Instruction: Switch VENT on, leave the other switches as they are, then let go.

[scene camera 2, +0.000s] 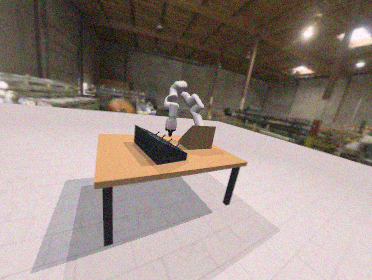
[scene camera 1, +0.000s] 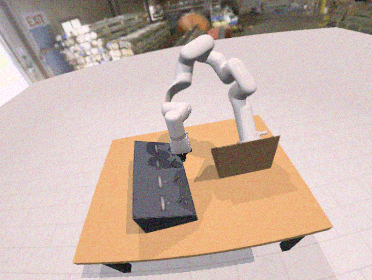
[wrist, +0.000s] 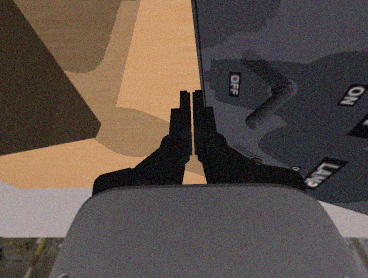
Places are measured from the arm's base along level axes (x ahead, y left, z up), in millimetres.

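Pixels of known places: gripper, fingertip midpoint: (scene camera 2: 169,136) (scene camera 1: 183,160) (wrist: 191,105); arm's base, origin of the base link: (scene camera 2: 201,131) (scene camera 1: 249,141).
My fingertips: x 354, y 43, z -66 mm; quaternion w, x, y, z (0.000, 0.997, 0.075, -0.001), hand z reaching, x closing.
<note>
Ahead of a thing's pixels: the offset from my fingertips to its top centre. "pt": to the spot under its first point. Level surfaces: height alone.
The dark sloped switch panel (scene camera 1: 145,200) (scene camera 2: 150,147) (wrist: 310,25) stands on the table. In the wrist view the VENT switch lever @(dz +20, dx +61, dy +4 mm) (wrist: 270,106) leans toward its OFF label @(pt dz -35, dx +42, dy +0 mm) (wrist: 234,84), away from its ON label @(pt dz +0, dx +117, dy +20 mm) (wrist: 352,95). The VENT name label @(pt dz +9, dx +144, dy -5 mm) (wrist: 361,128) is cut off at the right edge. The LAMP label @(dz +15, dx +172, dy -90 mm) (wrist: 325,172) shows lower right; the LAMP lever is mostly hidden behind the gripper. My gripper (scene camera 1: 184,158) (scene camera 2: 170,134) (wrist: 191,105) is shut and empty. Its tips are beside the panel's OFF-side edge, to the left of the VENT lever in the wrist view.
A brown upright board (scene camera 1: 245,157) (scene camera 2: 202,137) (wrist: 40,85) stands on the wooden table @(dz -109 mm) (scene camera 1: 240,220) (scene camera 2: 115,170) (wrist: 155,60), across from the panel and near the arm's base. More levers stand along the panel toward scene camera 1.
</note>
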